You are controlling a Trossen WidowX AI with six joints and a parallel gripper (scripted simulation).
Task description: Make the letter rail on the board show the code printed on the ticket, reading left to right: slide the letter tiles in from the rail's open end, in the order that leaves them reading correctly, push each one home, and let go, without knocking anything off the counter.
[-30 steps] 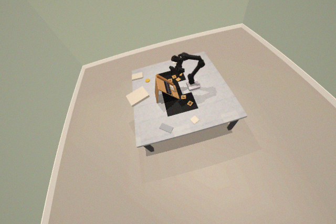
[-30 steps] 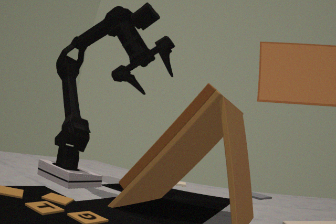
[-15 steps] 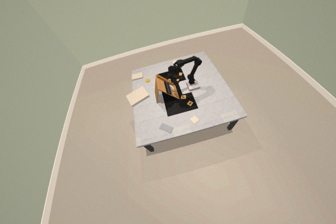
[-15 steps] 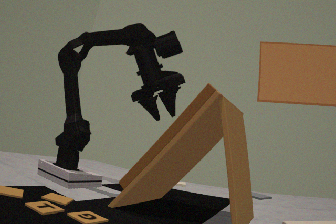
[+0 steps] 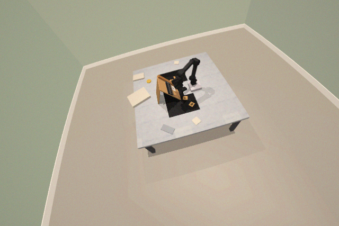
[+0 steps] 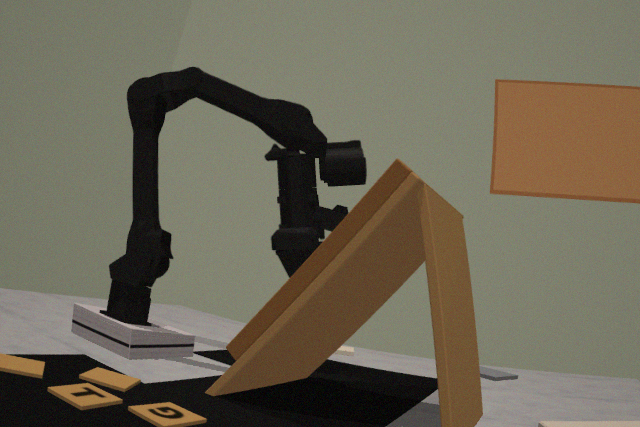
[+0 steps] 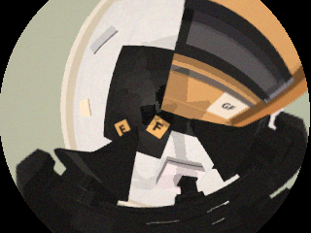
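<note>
Now: the orange F tile 5 cm behind my gripper tip, 1 cm to the left of it and 14 cm below it. From my gripper tip the other things lie so: grey block: 28 cm ahead, 34 cm to the left, 14 cm below; white ticket: 5 cm ahead, 14 cm to the right, 6 cm below; black mat: 3 cm behind, 16 cm to the right, 14 cm below.
</note>
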